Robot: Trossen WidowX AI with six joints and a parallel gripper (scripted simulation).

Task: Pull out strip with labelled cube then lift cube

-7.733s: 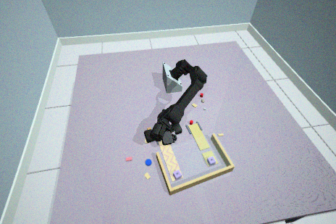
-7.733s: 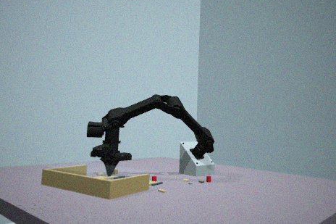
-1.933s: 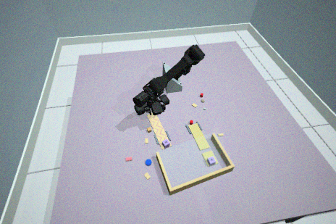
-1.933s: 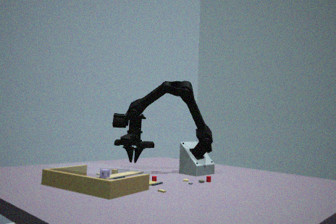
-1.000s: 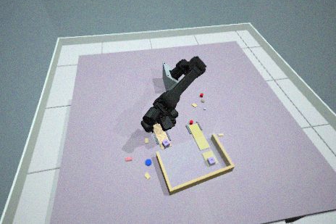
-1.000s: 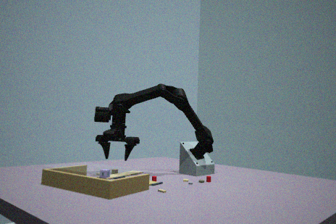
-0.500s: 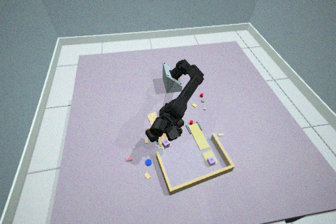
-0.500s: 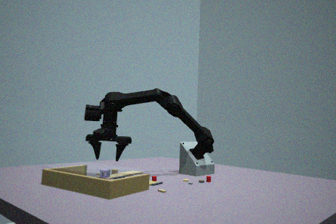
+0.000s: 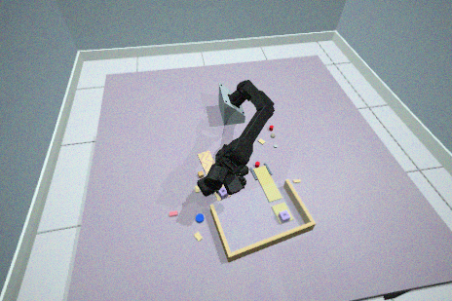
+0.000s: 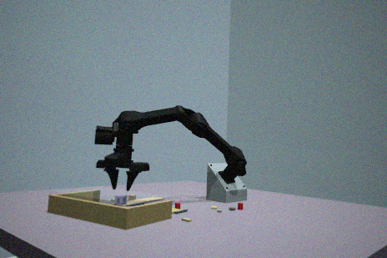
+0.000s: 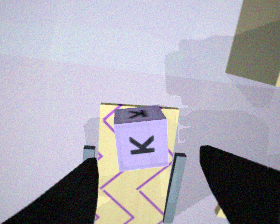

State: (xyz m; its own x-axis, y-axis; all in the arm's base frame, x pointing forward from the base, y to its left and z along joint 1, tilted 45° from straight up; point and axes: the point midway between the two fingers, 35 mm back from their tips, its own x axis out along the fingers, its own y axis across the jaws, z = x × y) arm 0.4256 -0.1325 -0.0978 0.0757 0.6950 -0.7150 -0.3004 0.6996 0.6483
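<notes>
The zigzag strip lies 11 cm behind my gripper tip, 1 cm to the right of it and 5 cm below it. Round my gripper tip: pink block 3 cm ahead, 20 cm to the right, 5 cm below; blue disc 7 cm ahead, 11 cm to the right, 5 cm below.
</notes>
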